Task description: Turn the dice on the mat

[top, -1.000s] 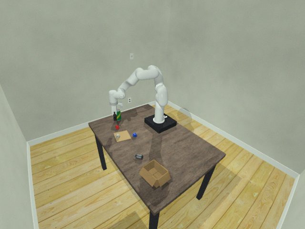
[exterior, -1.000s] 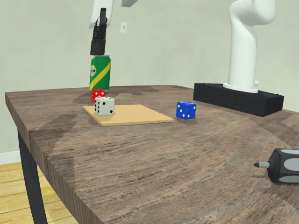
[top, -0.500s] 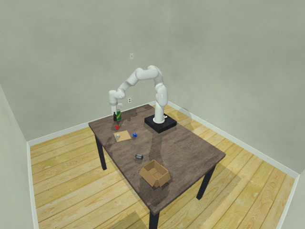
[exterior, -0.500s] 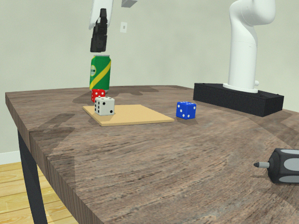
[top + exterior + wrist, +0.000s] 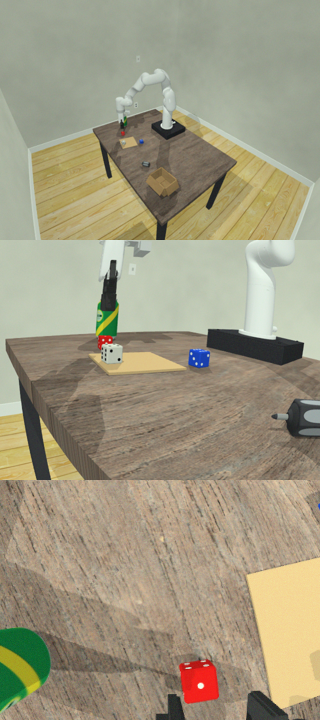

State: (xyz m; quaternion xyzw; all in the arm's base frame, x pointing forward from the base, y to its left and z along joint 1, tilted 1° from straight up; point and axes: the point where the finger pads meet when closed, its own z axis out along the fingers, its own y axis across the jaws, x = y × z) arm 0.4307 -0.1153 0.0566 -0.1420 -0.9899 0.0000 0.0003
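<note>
Now: hand 90 mm above the red die. Also, from my hand: green can: 160 mm to the right, 60 mm behind, 50 mm below; then white die: 140 mm to the left, 90 mm below, 40 mm ahead; then tan mat: 140 mm to the left, 110 mm below, 10 mm behind.
</note>
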